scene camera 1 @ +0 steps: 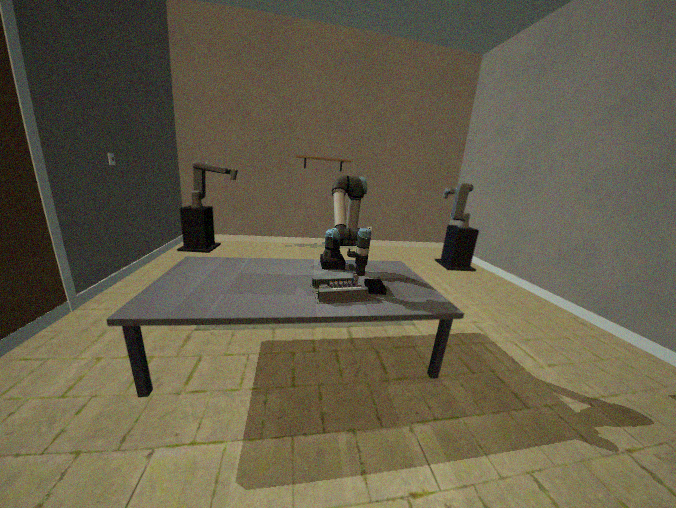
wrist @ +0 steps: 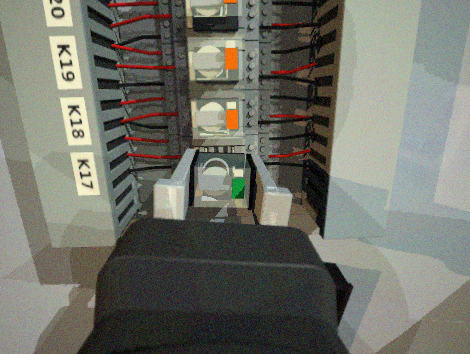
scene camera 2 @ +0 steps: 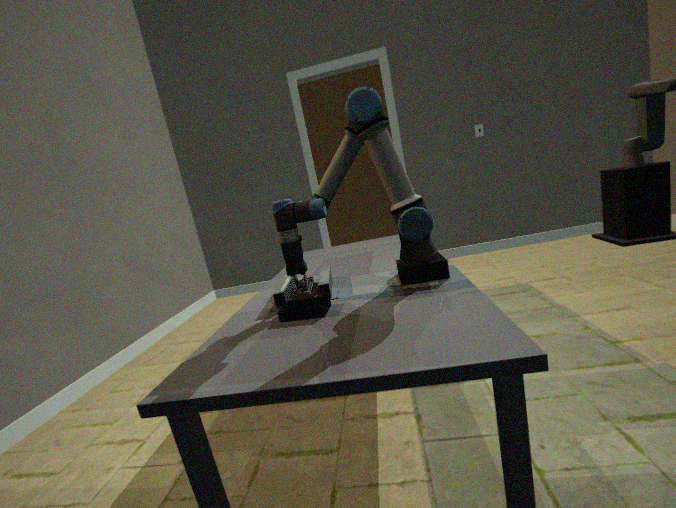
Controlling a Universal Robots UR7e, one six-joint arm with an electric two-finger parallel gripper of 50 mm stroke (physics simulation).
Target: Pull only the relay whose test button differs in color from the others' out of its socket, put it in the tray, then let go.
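Places are measured from the arm's base along level axes (x ahead, y left, z up), in centimetres.
Pixels of known places: gripper, fingertip midpoint: (scene camera 1: 354,282) (wrist: 221,168) (scene camera 2: 302,286); arm's base at its link origin: (scene camera 1: 331,257) (scene camera 2: 419,259).
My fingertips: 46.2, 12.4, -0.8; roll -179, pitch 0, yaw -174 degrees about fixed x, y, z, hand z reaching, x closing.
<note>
Ahead of a thing's pixels: the offset from my fingertips to its top centre, as dx, dy, dz. "spot": to the spot under its first point. Level surfaces: height alone.
The relay with the green test button @[+0.0, +0.0, +3.7] (wrist: 215,184) is between the fingers of my gripper (wrist: 221,168) (scene camera 1: 357,278) (scene camera 2: 300,278) in the wrist view. My gripper is shut on it at its two sides. The relay stands above its socket, whose contact slots @[spot: +0.4, -0.5, -3.2] (wrist: 217,149) show just behind it, near the K17 label @[spot: +7.9, +1.5, +0.7] (wrist: 85,173). Two relays with orange buttons @[+1.4, -6.0, +1.3] (wrist: 210,61) @[+0.8, -3.0, +1.3] (wrist: 212,118) sit in their sockets by K19 and K18, and part of another orange-button relay @[spot: +2.1, -8.3, +1.1] (wrist: 209,7) shows at the top edge. The black tray @[-4.8, +14.5, -2.1] (scene camera 1: 375,286) (scene camera 2: 304,310) stands beside the socket row's near end.
Grey slotted wire ducts @[spot: +7.3, +0.4, -0.9] (wrist: 107,150) @[spot: -6.2, -3.7, -1.1] (wrist: 327,125) rise on both sides of the sockets, with red and black wires running into them. The whole unit rests on the grey table @[dz -5.7] (scene camera 1: 218,294) (scene camera 2: 415,327). Two other arms on black pedestals (scene camera 1: 197,228) (scene camera 1: 459,246) stand beyond the table.
</note>
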